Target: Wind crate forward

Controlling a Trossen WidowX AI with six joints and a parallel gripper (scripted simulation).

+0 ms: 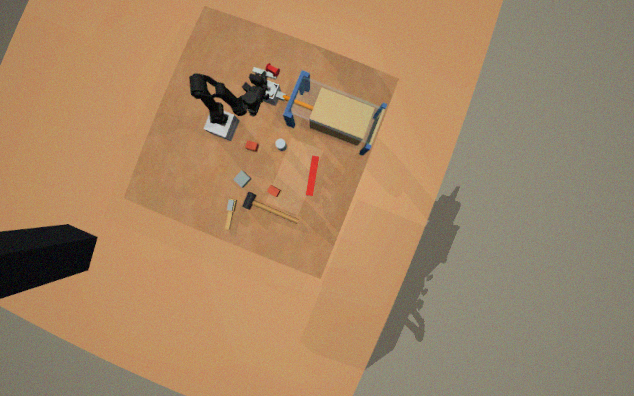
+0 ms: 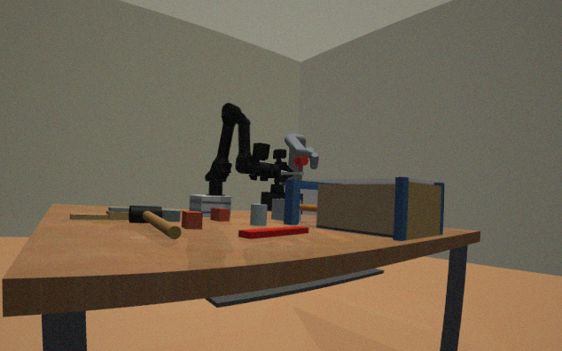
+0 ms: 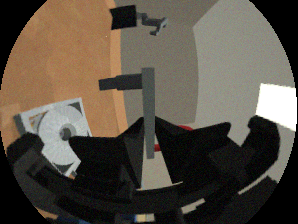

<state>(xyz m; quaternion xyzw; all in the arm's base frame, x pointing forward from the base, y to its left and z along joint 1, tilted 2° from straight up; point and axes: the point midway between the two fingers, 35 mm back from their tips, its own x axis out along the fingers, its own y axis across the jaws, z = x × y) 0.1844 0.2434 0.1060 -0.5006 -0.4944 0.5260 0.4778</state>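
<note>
My gripper tip is now 5 cm short of the red knob and 4 cm below it. From my gripper tip the other things lie so: winch handle: 1 cm ahead, 1 cm to the right, 1 cm above; then clear-panelled cubby: 41 cm ahead, 4 cm to the right, 8 cm below; then grey hand winch: 1 cm behind, 4 cm to the right, 17 cm below.
</note>
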